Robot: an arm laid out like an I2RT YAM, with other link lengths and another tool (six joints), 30 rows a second.
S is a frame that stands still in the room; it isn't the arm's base.
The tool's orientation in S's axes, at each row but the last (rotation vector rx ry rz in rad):
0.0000, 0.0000, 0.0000
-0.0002, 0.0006, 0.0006
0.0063, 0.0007, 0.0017
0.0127, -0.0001, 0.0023
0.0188, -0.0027, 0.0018
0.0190, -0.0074, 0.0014
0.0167, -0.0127, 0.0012
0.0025, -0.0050, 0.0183
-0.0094, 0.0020, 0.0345
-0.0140, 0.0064, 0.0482
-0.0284, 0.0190, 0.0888
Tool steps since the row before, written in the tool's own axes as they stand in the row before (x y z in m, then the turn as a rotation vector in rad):
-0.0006, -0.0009, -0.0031, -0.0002, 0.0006, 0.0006
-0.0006, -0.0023, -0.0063, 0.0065, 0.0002, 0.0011
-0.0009, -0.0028, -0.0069, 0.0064, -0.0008, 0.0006
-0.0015, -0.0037, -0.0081, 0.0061, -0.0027, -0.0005
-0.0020, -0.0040, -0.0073, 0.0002, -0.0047, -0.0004
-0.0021, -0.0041, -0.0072, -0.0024, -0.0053, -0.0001
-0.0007, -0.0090, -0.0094, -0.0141, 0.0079, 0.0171
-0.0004, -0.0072, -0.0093, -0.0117, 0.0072, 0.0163
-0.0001, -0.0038, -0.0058, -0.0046, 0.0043, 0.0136
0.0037, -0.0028, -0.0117, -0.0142, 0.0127, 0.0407
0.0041, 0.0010, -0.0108, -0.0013, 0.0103, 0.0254
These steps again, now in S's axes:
-0.0006, -0.0009, -0.0031, -0.0002, 0.0006, 0.0006
-0.0006, -0.0023, -0.0063, 0.0065, 0.0002, 0.0011
-0.0009, -0.0028, -0.0069, 0.0064, -0.0008, 0.0006
-0.0015, -0.0036, -0.0081, 0.0061, -0.0027, -0.0005
-0.0020, -0.0039, -0.0074, 0.0002, -0.0047, -0.0005
-0.0020, -0.0040, -0.0073, -0.0024, -0.0053, -0.0002
-0.0006, -0.0088, -0.0096, -0.0143, 0.0076, 0.0170
-0.0002, -0.0072, -0.0093, -0.0119, 0.0069, 0.0163
0.0000, -0.0039, -0.0058, -0.0047, 0.0043, 0.0136
0.0038, -0.0028, -0.0117, -0.0145, 0.0126, 0.0406
0.0038, 0.0010, -0.0109, -0.0018, 0.0109, 0.0251

